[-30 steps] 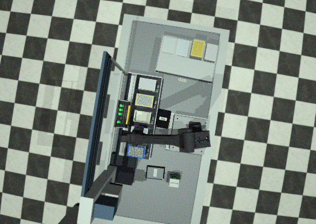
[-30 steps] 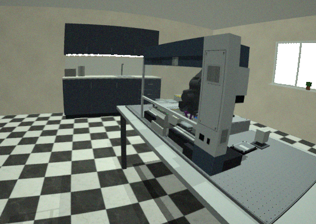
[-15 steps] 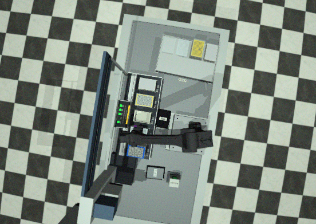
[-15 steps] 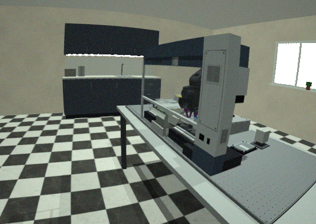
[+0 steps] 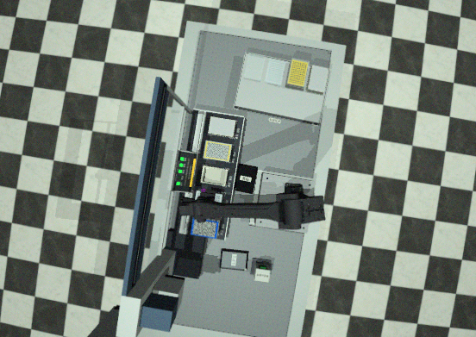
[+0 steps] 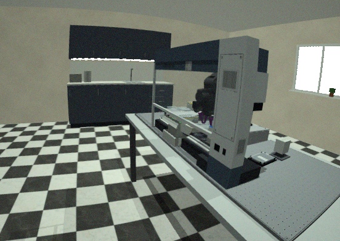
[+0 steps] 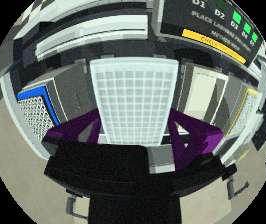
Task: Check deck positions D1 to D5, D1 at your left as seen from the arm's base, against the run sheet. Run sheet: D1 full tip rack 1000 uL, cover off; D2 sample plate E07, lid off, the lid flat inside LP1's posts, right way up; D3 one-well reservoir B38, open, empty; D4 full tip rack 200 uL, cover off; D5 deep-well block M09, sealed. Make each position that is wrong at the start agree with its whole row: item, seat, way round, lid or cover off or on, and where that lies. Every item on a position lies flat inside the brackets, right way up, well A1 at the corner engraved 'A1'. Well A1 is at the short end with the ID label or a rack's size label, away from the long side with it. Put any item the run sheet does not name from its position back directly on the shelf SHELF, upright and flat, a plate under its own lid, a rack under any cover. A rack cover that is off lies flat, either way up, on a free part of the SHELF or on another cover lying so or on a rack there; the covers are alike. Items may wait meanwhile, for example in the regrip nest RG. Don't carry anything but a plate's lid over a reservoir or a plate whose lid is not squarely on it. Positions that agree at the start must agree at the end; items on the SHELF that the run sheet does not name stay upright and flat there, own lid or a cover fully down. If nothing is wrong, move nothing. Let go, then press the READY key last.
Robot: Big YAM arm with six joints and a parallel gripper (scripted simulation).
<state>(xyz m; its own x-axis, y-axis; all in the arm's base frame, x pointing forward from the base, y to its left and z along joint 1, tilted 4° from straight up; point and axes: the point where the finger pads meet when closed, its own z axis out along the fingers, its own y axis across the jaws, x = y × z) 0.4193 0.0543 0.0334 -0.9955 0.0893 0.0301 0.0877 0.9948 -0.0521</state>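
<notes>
My hand is 12 cm to the right of the blue-framed tip rack. Round my hand: cream reservoir 2 cm behind, 12 cm to the right, 6 cm below; then clear rack cover 3 cm behind, 25 cm to the right; then clear plate right at my hand.
</notes>
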